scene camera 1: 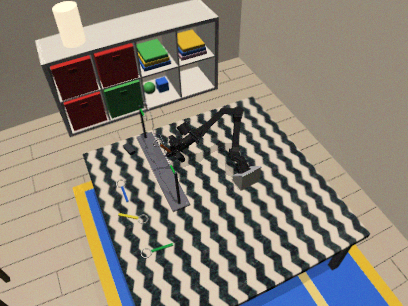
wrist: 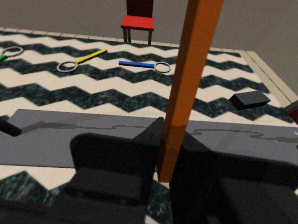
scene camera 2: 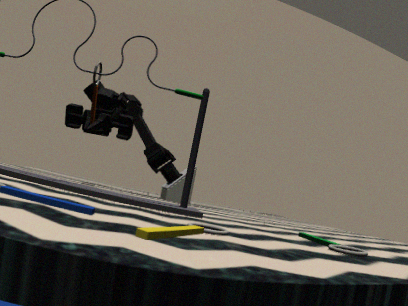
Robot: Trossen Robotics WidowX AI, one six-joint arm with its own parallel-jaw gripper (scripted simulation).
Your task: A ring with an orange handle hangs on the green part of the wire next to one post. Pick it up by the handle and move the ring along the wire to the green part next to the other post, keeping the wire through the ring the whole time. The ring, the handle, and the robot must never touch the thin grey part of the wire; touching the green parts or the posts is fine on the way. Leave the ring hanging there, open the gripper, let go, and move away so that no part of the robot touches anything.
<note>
I see my gripper and a yellow ring.
My gripper also shows in the wrist view.
</note>
